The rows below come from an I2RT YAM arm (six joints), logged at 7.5 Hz.
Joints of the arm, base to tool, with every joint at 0 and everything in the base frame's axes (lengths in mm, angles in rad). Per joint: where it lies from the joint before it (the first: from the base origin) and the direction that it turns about. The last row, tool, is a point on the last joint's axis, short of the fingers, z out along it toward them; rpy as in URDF.
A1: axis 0 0 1 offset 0 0 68
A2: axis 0 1 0 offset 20 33.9 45.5
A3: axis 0 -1 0 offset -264 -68.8 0
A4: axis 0 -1 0 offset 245 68.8 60
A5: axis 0 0 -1 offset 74 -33.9 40.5
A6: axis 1 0 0 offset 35.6 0 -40.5
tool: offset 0 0 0 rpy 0 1.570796 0
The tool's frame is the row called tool.
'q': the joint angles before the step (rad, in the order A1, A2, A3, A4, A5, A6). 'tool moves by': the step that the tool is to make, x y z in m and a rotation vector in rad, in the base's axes. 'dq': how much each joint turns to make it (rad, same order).
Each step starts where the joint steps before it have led.
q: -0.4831 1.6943 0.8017 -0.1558 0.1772 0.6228
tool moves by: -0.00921 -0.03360 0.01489 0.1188 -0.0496 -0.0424
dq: -0.1244 0.0000 0.0793 -0.0976 -0.1511 -0.0088
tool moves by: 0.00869 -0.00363 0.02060 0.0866 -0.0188 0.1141
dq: -0.0080 0.0000 0.1023 -0.1393 -0.1293 -0.0699
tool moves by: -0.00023 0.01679 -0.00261 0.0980 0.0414 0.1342
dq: 0.0324 0.0000 0.0061 -0.1061 -0.0939 -0.0705
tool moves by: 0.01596 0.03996 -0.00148 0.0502 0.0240 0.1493
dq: 0.1316 0.0000 0.0000 -0.0469 -0.0358 -0.0061
